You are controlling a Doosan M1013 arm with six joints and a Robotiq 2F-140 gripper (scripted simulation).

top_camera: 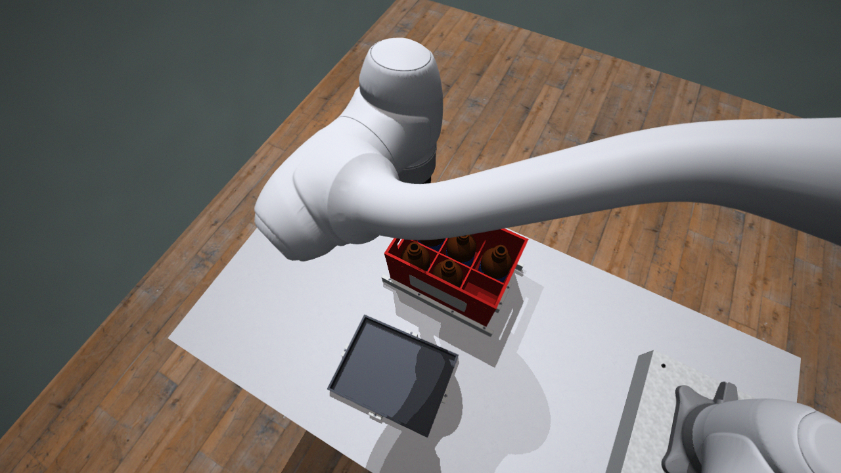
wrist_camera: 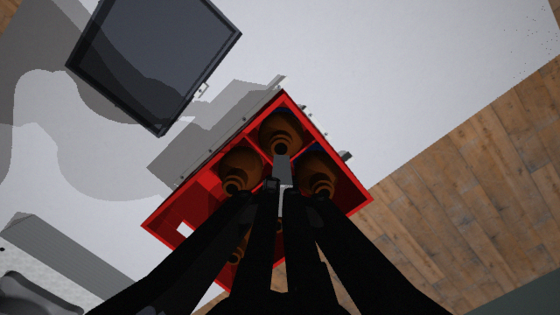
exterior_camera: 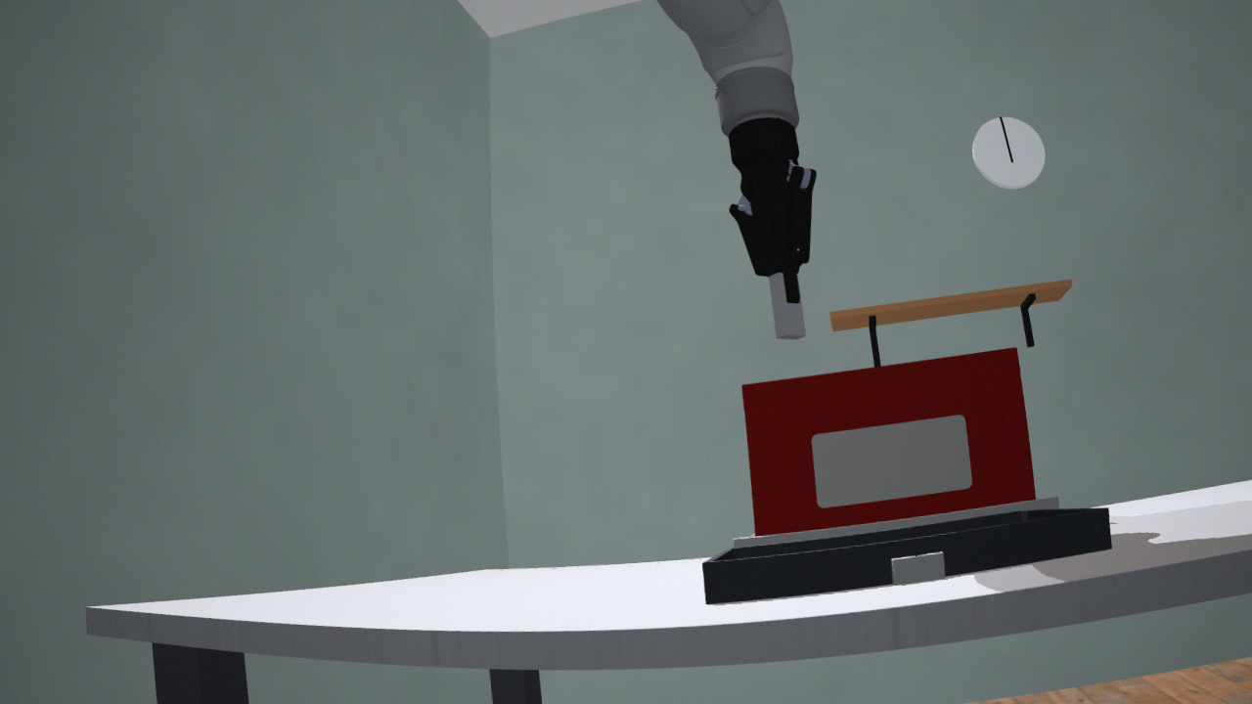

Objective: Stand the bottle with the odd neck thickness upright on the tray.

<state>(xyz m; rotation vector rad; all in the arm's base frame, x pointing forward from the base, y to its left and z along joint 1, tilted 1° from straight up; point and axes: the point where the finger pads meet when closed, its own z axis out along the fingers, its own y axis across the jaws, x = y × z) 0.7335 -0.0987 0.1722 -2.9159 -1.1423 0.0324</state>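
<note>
Right now the crate is 170 mm below my hand, 90 mm behind it and 40 mm to the right of it. From my hand the other things lie so: dark tray: 250 mm to the left, 250 mm below, 70 mm behind.
</note>
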